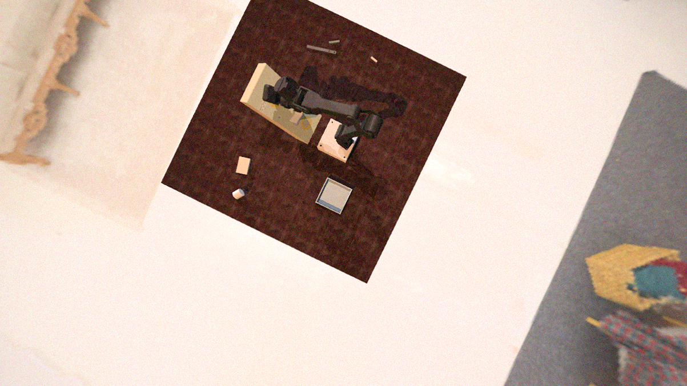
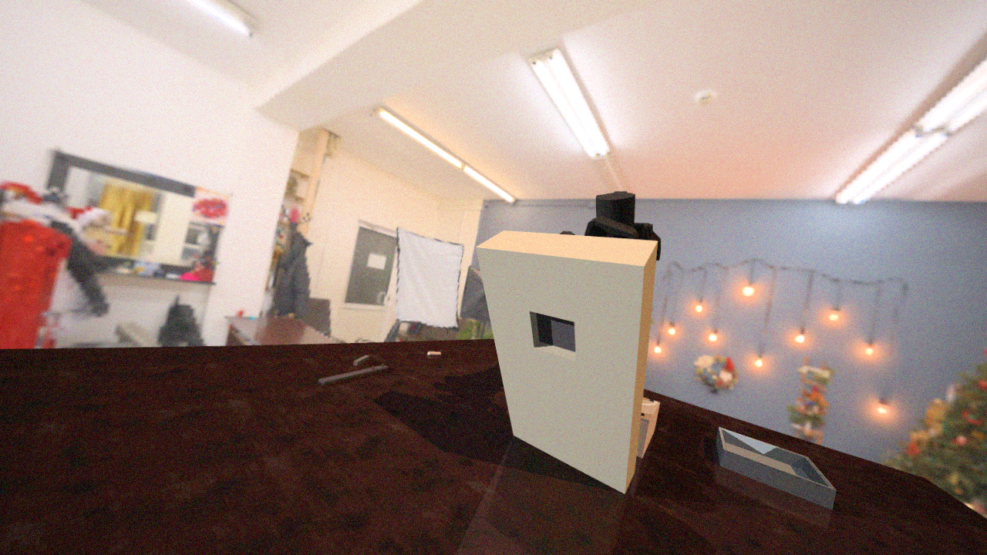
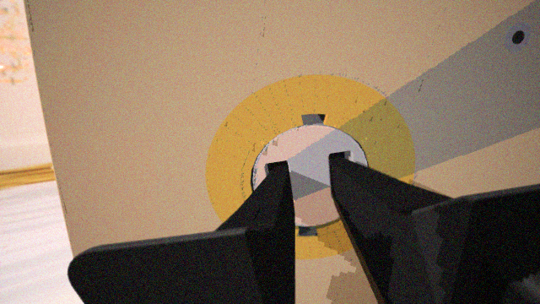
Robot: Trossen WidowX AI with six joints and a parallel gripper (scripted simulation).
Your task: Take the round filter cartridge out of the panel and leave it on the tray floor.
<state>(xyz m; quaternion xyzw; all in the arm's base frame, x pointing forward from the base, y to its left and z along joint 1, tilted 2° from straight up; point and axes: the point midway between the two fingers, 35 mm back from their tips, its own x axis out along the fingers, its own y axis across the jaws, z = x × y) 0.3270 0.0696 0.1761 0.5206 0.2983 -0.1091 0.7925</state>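
Now: the round filter cartridge 1 cm ahead of my gripper tip and 1 cm below it. Also, from my gripper tip: small peg: 19 cm behind, 55 cm to the right, 22 cm below; service panel: 4 cm behind, 1 cm to the right, 8 cm below; grey tray: 47 cm behind, 20 cm to the left, 21 cm below.
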